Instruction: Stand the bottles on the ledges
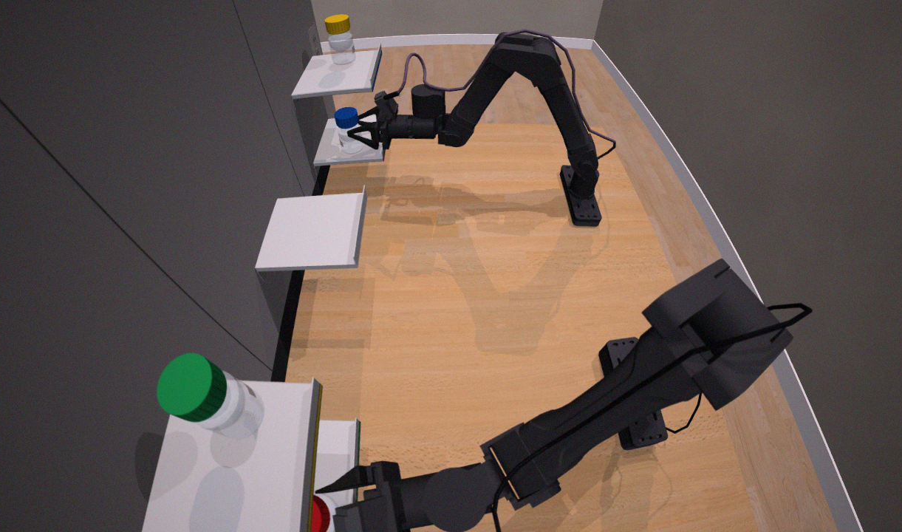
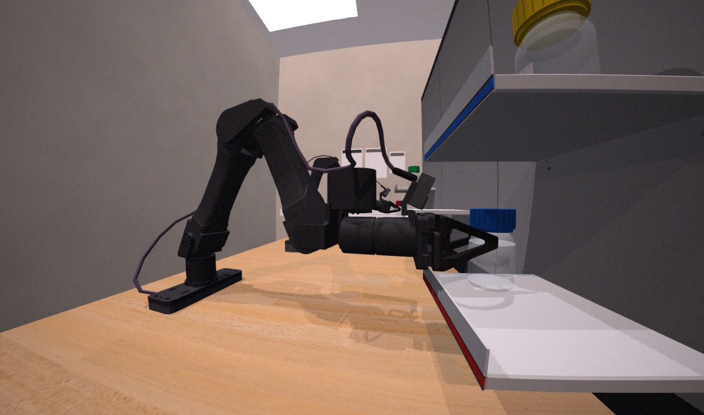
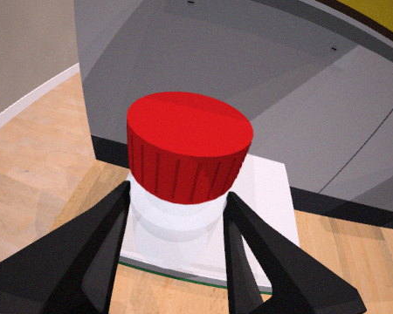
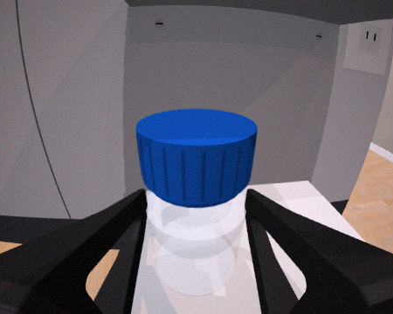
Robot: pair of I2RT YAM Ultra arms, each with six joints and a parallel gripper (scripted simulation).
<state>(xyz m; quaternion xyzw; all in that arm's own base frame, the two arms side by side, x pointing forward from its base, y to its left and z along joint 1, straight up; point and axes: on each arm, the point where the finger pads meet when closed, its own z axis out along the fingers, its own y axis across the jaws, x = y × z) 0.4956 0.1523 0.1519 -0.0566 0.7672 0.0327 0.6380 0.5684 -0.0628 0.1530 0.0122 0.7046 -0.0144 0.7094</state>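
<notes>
The blue-capped bottle lies 1 cm ahead of my right hand and 2 cm below it. The rest, counted from my right hand: yellow-capped bottle (2 cm ahead, 10 cm to the right, 18 cm above); then green-capped bottle (2 cm behind, 68 cm to the left, 18 cm above); then grey wall (11 cm ahead, 36 cm to the left, 28 cm above).
</notes>
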